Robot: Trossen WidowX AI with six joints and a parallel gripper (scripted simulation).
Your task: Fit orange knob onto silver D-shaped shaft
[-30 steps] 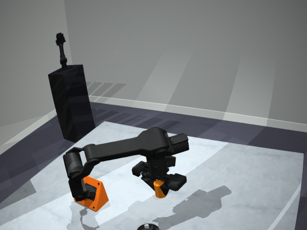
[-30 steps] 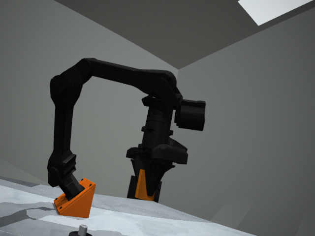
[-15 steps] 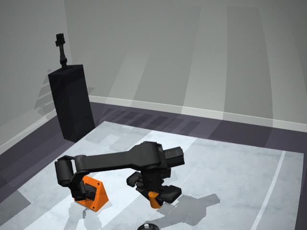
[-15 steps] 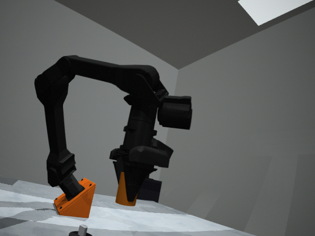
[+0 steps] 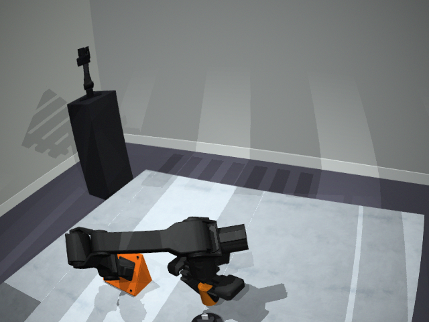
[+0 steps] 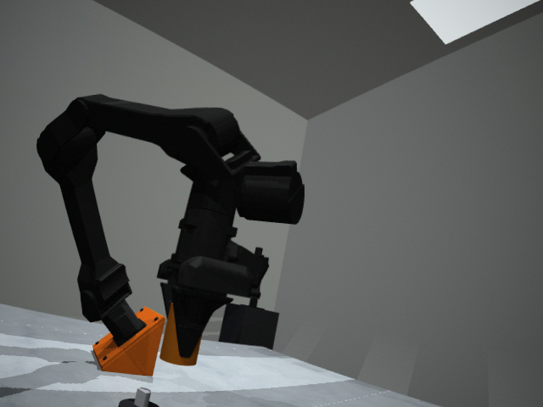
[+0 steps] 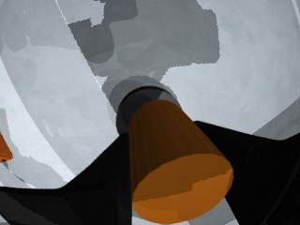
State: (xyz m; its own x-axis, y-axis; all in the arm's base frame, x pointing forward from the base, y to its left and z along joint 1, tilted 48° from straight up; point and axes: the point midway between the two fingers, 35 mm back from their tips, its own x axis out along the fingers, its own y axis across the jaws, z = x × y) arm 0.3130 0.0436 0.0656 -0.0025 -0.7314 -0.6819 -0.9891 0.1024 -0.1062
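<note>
Now: gripper tip 3 cm to the left of the round dark pedestal and 7 cm above it. The rest, counted from my gripper tip: orange knob (3 cm above).
</note>
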